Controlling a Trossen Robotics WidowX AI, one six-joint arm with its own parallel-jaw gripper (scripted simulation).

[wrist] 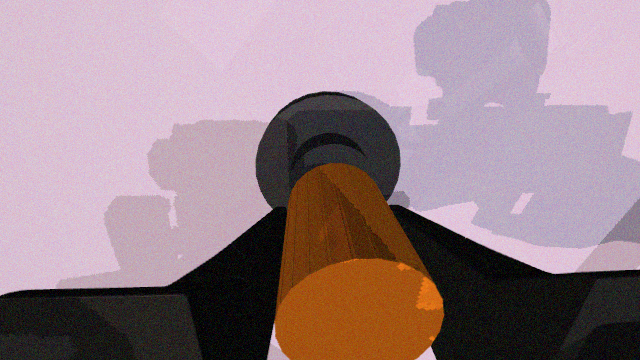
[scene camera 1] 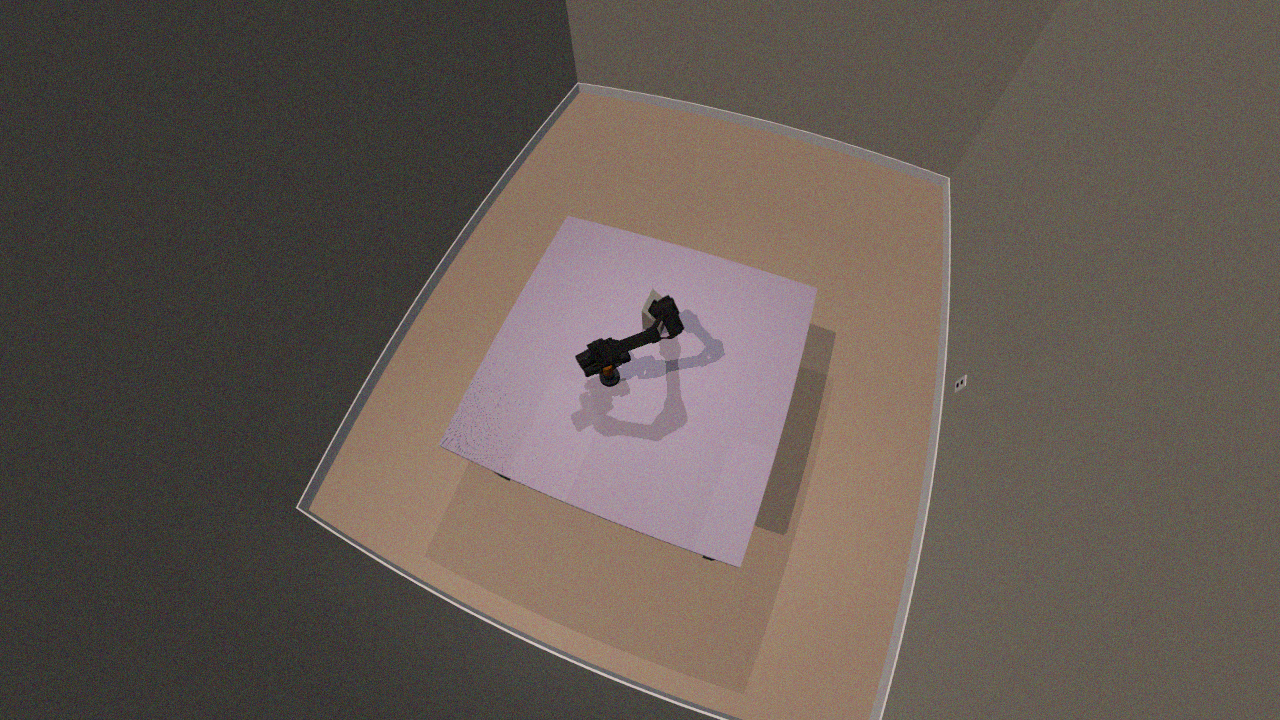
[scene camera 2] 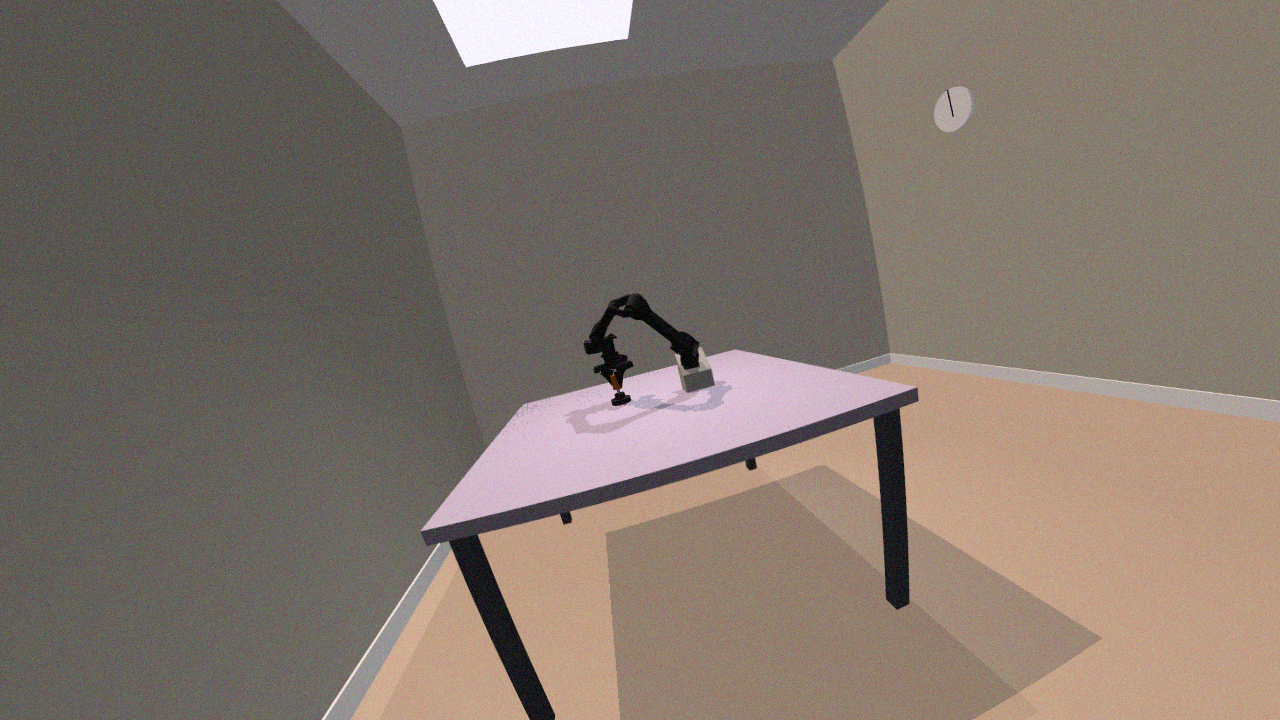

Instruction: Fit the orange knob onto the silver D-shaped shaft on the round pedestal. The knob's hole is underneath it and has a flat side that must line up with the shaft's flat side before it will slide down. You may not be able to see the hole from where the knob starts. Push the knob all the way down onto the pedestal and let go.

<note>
My gripper (scene camera 2: 617,386) holds an orange knob (wrist: 349,275). Further things: a dark round pedestal (wrist: 325,127).
My gripper also shows in the wrist view (wrist: 337,216).
</note>
